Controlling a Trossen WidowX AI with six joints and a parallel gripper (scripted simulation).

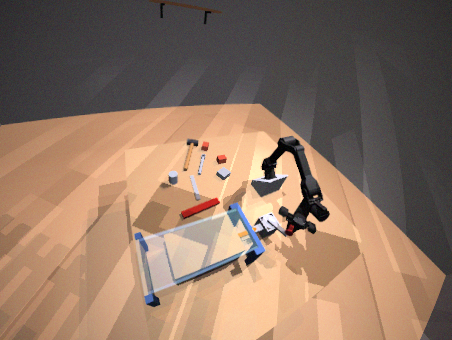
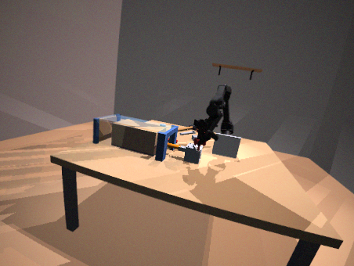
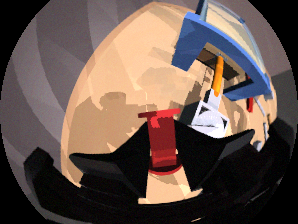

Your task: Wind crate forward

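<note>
Right now the winch handle is 4 cm to the right of my gripper tip and 3 cm below it. Also, from my gripper tip: red grip (1 cm to the right, 1 cm behind); blue frame (19 cm ahead, 9 cm to the right, 3 cm below); grey winch (11 cm to the right, 10 cm below, 2 cm ahead).
</note>
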